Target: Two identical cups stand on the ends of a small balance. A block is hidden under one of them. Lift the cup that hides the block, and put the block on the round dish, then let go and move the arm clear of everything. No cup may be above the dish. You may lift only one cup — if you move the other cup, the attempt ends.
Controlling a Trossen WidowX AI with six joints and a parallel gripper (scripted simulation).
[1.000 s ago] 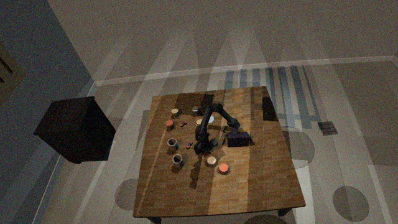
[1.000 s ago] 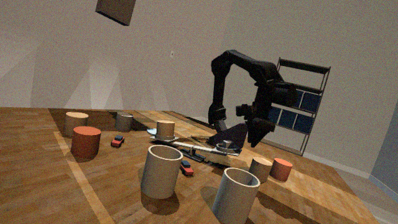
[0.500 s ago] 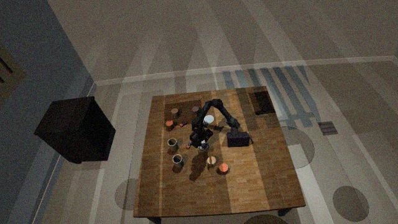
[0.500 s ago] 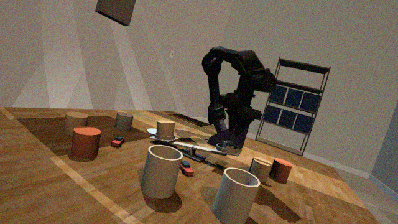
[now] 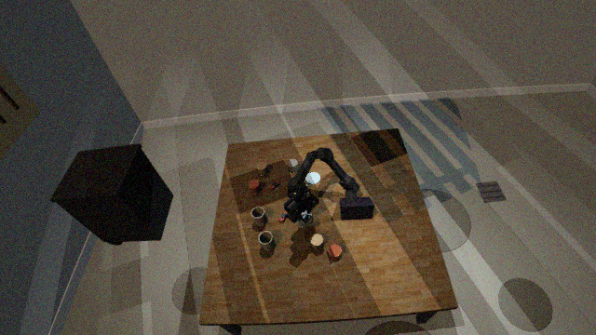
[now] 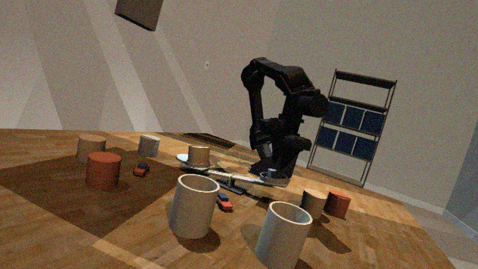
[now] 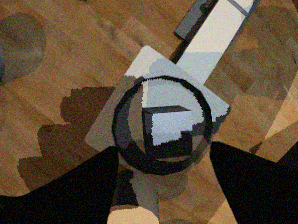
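Right now the round pale dish is 36 cm to the right of my gripper tip, 11 cm below it and 4 cm behind it. Round my gripper tip: balance beam: 12 cm to the right, 8 cm below, 2 cm ahead; grey cup: 44 cm to the right, 8 cm below, 8 cm ahead.
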